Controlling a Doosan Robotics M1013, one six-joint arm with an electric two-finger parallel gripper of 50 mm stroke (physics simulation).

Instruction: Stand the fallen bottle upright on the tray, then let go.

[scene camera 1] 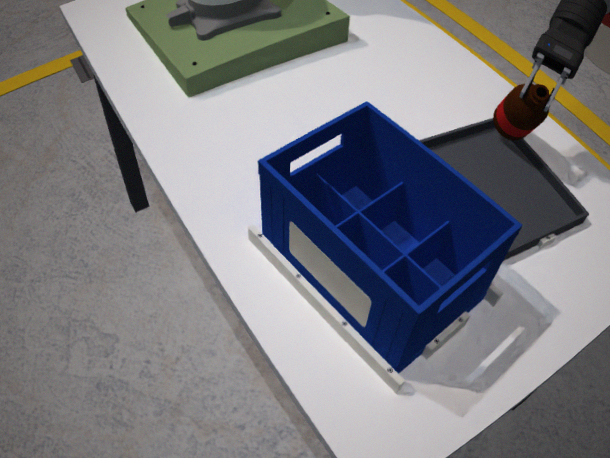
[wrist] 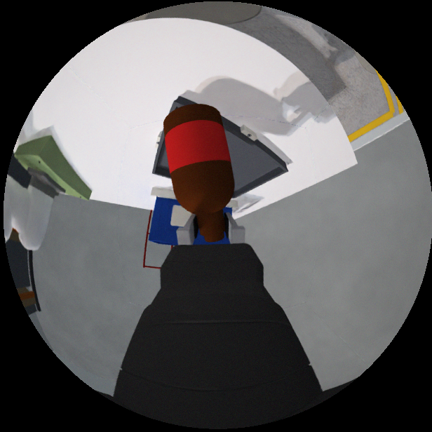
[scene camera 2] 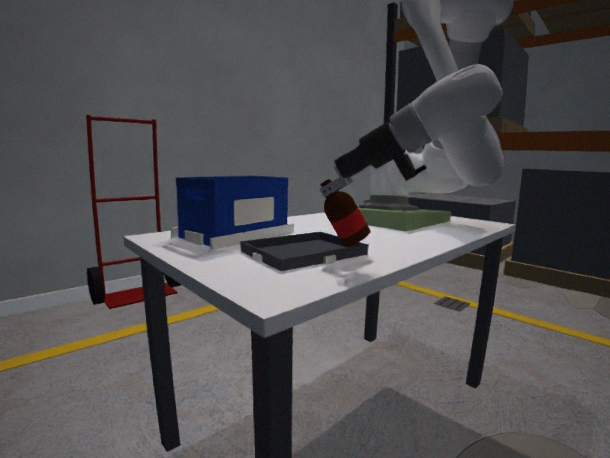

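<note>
A brown bottle with a red band is tilted, its neck up and its base down, leaning roughly a third of the way from upright in the scene camera 2 view. My gripper is shut on its neck, and my arm comes in at a slant. The bottle's base is over the corner of the dark grey tray, near the rim. I cannot tell whether the base touches the tray.
A blue divided crate stands beside the tray, between pale rails. The green base plate carries the arm's foot. A red hand truck stands behind the table.
</note>
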